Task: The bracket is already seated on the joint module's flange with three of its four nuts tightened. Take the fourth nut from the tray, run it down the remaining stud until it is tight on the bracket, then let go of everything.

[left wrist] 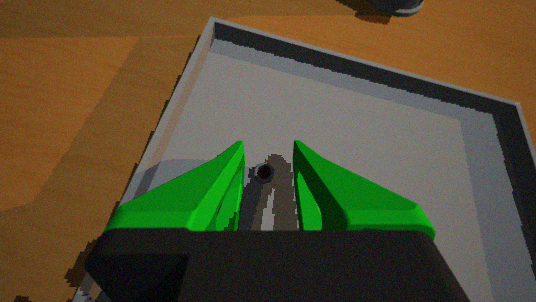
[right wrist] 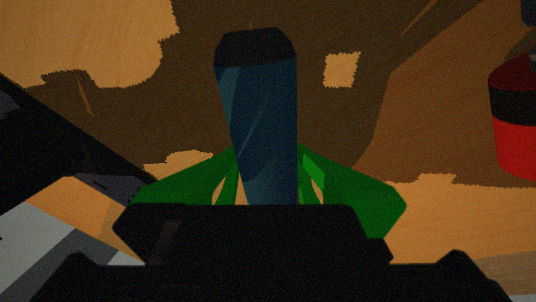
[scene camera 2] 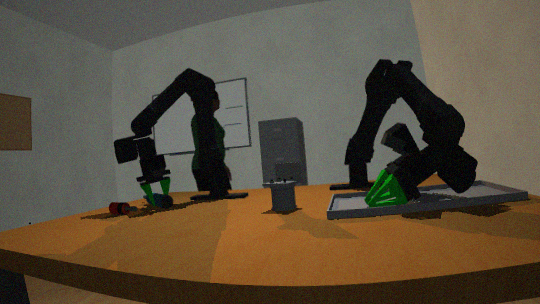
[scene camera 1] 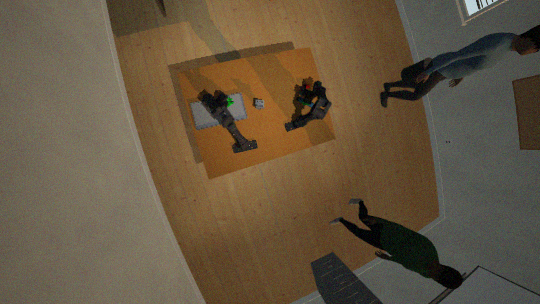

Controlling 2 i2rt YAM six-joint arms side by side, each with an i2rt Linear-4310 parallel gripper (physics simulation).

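Places are measured from the left arm's base along level axes (x ahead, y left, z up), in centimetres.
Where they show: left gripper, between the fingertips: point(left wrist: 268, 150) point(scene camera 2: 367, 204) point(scene camera 1: 233, 101); right gripper, between the fingertips: point(right wrist: 267, 150) point(scene camera 1: 303, 102); left arm's base, origin of its link: point(scene camera 2: 359, 186) point(scene camera 1: 245, 146); right arm's base, origin of its link: point(right wrist: 60, 138) point(scene camera 2: 219, 197) point(scene camera 1: 295, 124).
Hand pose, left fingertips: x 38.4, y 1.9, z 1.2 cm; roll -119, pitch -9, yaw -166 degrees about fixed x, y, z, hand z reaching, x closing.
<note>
Things, the pixels of their top centre, and the offset from my left fingertips. "*": a spot on its surface instead.
- nut, centre of its top: point(left wrist: 264, 171) dy +1.1, dx -0.1, dz -0.3 cm
- tray, centre of its top: point(scene camera 2: 419, 193) point(scene camera 1: 219, 110) dy +12.5, dx -5.8, dz +0.4 cm
- dark blue handle with a black end, a spot on its surface: point(right wrist: 262, 110) * dy -57.4, dx -7.5, dz +2.8 cm
- black cylindrical tool, centre of its top: point(scene camera 2: 123, 202) dy -63.9, dx +3.2, dz +2.2 cm
The nut point(left wrist: 270, 176) lies on the tray point(left wrist: 350, 59) point(scene camera 2: 350, 213) point(scene camera 1: 202, 120). My left gripper point(left wrist: 268, 150) point(scene camera 2: 371, 201) point(scene camera 1: 230, 102) is low over the tray, partly closed, its fingers either side of the nut with a gap on each side; it holds nothing. The joint module point(scene camera 2: 283, 199) point(scene camera 1: 258, 103) stands upright on the table, the bracket on top with small dark studs or nuts, too small to tell apart. My right gripper point(right wrist: 267, 150) point(scene camera 2: 159, 199) is shut on a dark blue handle with a black end point(right wrist: 262, 110), close to the table.
A red and black cylindrical tool point(right wrist: 517, 150) point(scene camera 2: 119, 208) lies beside the right gripper. The joint module stands between the two arms, near the tray's edge. The tray has raised walls around the left gripper. Two people stand off the table.
</note>
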